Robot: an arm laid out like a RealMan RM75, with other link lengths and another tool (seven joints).
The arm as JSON. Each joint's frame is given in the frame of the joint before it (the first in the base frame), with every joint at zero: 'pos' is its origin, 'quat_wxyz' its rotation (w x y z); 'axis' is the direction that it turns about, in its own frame. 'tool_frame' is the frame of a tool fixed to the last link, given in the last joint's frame.
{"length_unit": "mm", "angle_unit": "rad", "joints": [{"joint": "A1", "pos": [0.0, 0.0, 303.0], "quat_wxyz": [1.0, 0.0, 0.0, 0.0], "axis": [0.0, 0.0, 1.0]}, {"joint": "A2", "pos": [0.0, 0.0, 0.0], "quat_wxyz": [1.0, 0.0, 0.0, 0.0], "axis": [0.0, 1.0, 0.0]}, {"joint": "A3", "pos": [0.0, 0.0, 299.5], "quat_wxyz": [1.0, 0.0, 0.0, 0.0], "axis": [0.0, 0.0, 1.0]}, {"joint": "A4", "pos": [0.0, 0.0, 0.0], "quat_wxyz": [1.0, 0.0, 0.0, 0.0], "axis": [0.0, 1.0, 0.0]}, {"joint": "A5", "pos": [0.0, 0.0, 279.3], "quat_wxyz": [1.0, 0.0, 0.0, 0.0], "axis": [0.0, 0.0, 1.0]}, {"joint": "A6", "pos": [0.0, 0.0, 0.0], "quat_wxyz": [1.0, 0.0, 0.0, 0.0], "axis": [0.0, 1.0, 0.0]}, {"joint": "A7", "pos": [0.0, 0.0, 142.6], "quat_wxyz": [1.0, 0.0, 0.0, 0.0], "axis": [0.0, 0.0, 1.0]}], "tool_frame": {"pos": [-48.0, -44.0, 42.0], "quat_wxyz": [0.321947, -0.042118, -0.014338, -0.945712]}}
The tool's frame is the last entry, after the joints.
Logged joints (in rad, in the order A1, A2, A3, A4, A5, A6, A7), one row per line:
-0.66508, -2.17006, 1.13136, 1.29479, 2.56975, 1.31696, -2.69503
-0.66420, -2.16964, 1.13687, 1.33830, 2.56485, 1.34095, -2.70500
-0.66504, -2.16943, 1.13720, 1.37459, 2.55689, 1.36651, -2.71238
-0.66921, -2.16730, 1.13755, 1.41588, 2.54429, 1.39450, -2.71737
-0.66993, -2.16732, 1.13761, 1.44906, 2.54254, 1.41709, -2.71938
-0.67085, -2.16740, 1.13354, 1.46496, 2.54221, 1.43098, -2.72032
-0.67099, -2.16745, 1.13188, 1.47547, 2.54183, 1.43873, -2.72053
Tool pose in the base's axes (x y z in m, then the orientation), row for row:
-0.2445, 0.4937, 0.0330, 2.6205, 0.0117, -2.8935
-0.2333, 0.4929, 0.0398, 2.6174, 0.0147, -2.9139
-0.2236, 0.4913, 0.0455, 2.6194, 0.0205, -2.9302
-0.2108, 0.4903, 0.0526, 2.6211, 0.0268, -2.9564
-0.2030, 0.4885, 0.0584, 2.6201, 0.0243, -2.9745
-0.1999, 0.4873, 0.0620, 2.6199, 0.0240, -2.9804
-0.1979, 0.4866, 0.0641, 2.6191, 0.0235, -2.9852
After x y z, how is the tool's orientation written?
As angles about the fixed x, y, z axes (roll, pitch, yaw), in radians.
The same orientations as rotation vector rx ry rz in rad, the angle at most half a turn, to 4 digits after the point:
0.3740, -2.9623, -0.7921
0.3457, -2.9717, -0.7999
0.3249, -2.9842, -0.8008
0.2895, -3.0007, -0.8031
0.2615, -3.0050, -0.8051
0.2526, -3.0069, -0.8057
0.2452, -3.0078, -0.8071

